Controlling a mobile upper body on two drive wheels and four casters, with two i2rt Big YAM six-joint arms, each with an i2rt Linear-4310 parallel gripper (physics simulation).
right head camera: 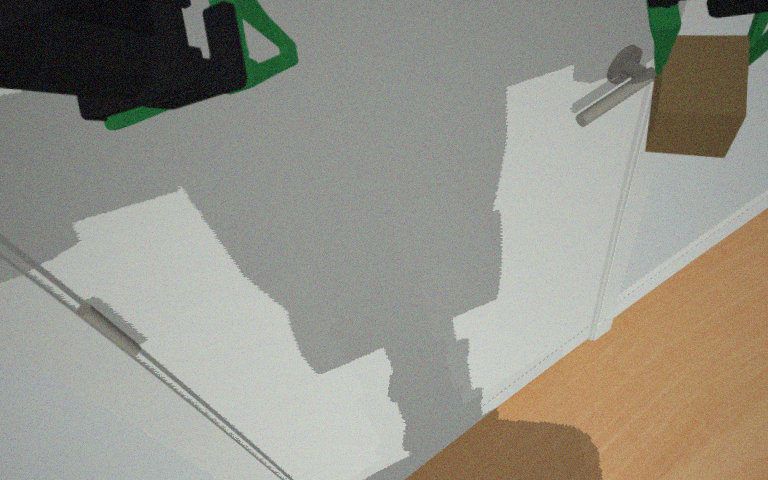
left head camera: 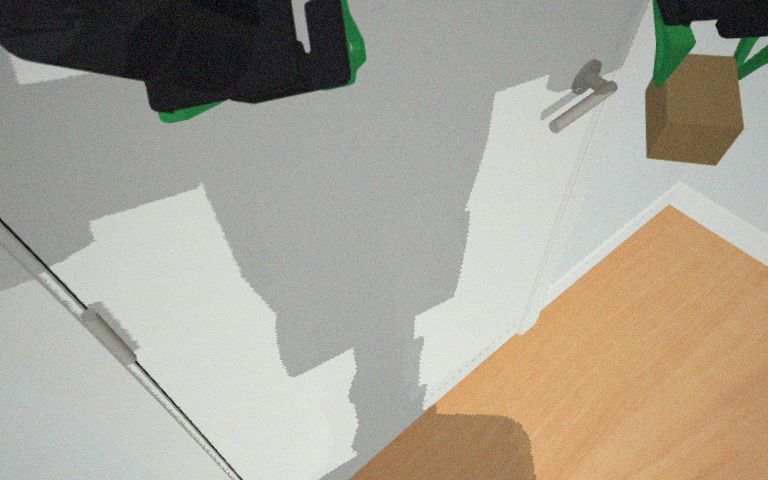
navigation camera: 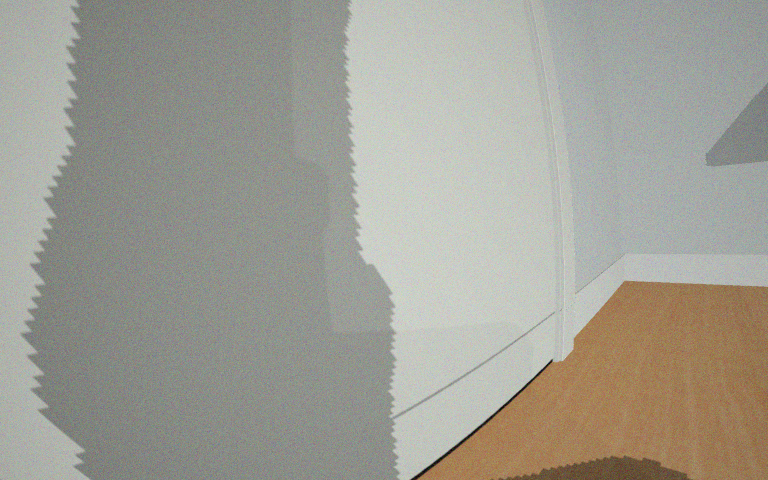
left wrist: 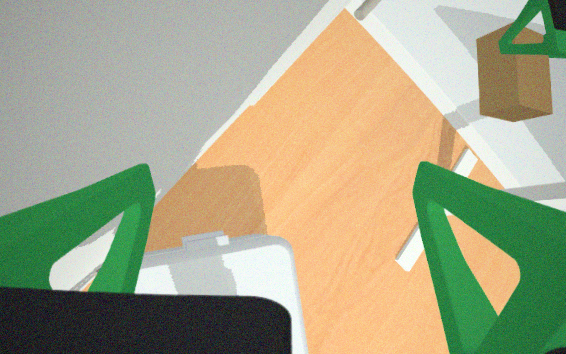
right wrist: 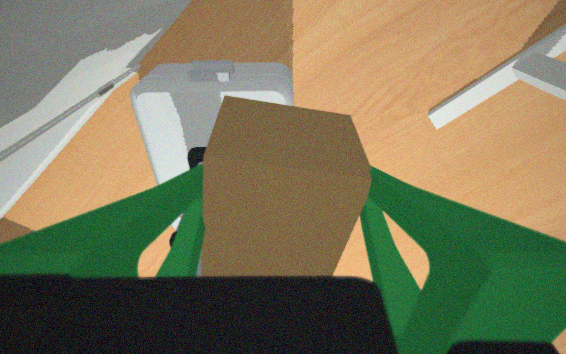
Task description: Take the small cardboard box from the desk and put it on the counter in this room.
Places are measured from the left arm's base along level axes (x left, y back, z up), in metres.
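Pixels of known places: left gripper, between the fingertips: (right head camera: pixel 247 70) (left head camera: pixel 302 65) (left wrist: pixel 283 177); right gripper, between the fingertips: (right head camera: pixel 700 65) (left head camera: pixel 692 81) (left wrist: pixel 518 49) (right wrist: pixel 283 177).
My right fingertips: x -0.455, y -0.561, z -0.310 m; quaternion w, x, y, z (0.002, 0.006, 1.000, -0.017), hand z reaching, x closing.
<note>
For each thing: its top centre in the pictures, then the offset to it from my right fingertips. "*": a spot on its surface instead. Level surfaces: height alone.
- small brown cardboard box, centre of its top: (right wrist: pixel 271 255) (right head camera: pixel 704 68) (left head camera: pixel 703 84) (left wrist: pixel 536 66) dx +0.005, dy +0.027, dz +0.019 m
- lever handle, a spot on its surface: (right head camera: pixel 614 96) (left head camera: pixel 582 106) * dx +0.030, dy -0.163, dz -0.174 m
- wooden floor, height of its surface: dz -1.107 m
The small brown cardboard box (left head camera: pixel 693 121) (right head camera: pixel 699 93) (left wrist: pixel 532 85) (right wrist: pixel 285 215) is held between the green fingers of my right gripper (left head camera: pixel 700 79) (right head camera: pixel 705 66) (right wrist: pixel 283 177), above the floor. My right gripper is shut on it, with a finger against each side. My left gripper (left head camera: pixel 274 82) (right head camera: pixel 209 84) (left wrist: pixel 283 177) is open, its fingers wide apart with nothing between them. It is at the upper left in both head views, in front of the white door. Neither the desk top nor the counter can be made out in these views.
A white door (left head camera: pixel 526 198) (right head camera: pixel 543 198) (navigation camera: pixel 453 169) stands very near in front, with a lever handle (left head camera: pixel 580 107) (right head camera: pixel 614 96). A wall corner lies to its right. My white base (left wrist: pixel 265 260) (right wrist: pixel 155 120) is below. A white furniture foot (left wrist: pixel 412 247) (right wrist: pixel 465 107) lies on the wooden floor (navigation camera: pixel 668 367).
</note>
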